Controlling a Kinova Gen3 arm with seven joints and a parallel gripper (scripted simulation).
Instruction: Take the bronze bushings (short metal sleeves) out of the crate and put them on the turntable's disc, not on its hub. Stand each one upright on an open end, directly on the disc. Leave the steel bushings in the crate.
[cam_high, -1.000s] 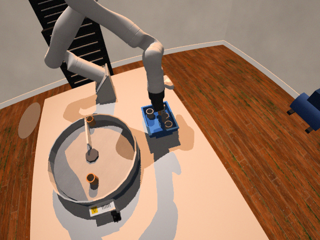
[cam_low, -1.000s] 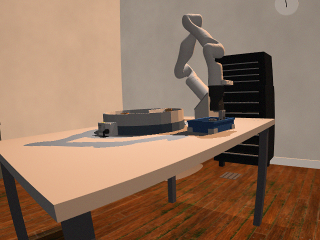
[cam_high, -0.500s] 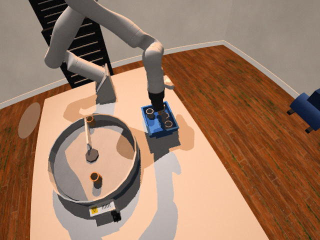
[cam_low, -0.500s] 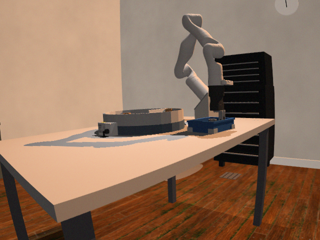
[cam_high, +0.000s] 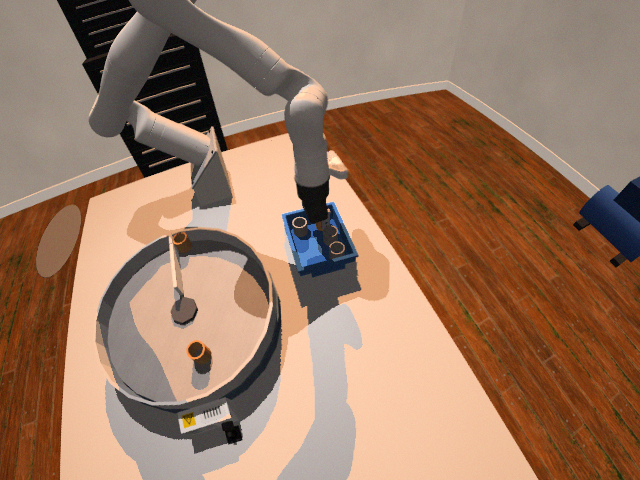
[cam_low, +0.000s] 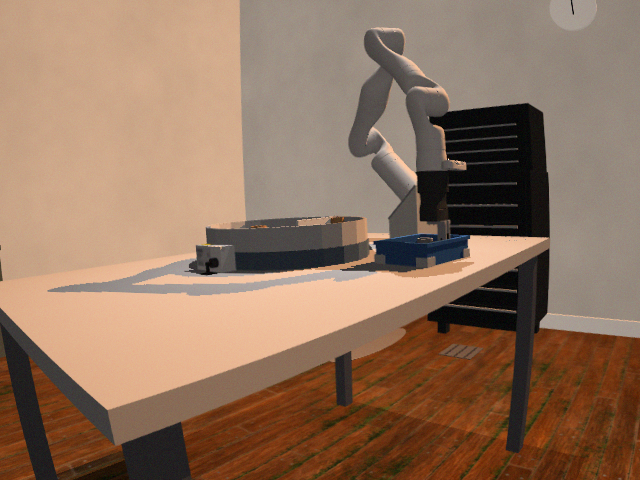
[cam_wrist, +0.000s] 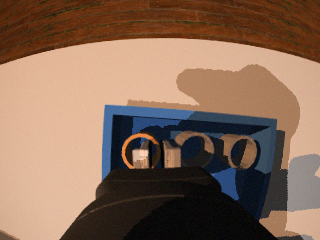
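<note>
My gripper is now 4 cm short of the blue crate, 3 cm to the left of it and 2 cm above it. Also, from my hand: turntable disc 38 cm to the right, 17 cm ahead, 1 cm above.
</note>
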